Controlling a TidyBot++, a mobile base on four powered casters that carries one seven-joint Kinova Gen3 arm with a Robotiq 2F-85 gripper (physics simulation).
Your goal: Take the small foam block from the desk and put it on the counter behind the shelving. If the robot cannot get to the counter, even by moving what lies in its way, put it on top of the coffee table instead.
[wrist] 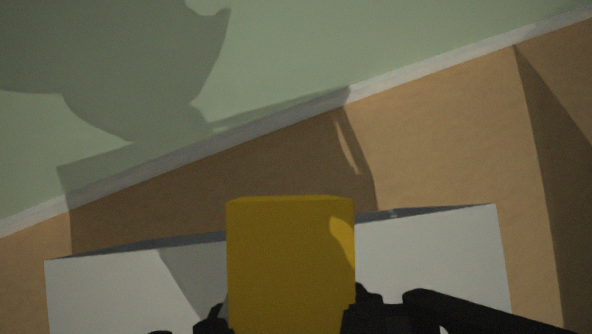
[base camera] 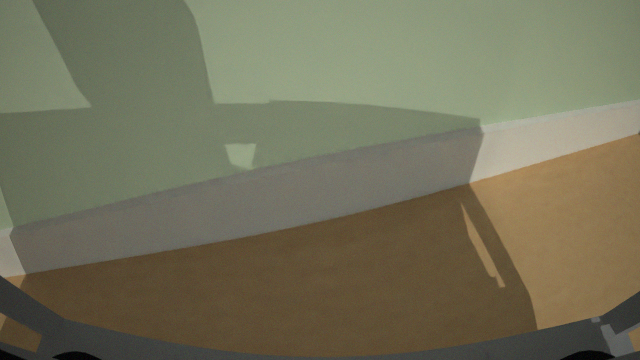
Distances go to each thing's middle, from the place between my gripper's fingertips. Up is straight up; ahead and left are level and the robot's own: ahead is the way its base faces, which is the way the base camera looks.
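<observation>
The yellow foam block [wrist: 288,257] is here, and my gripper is 1 cm short of it and 2 cm below it.
</observation>
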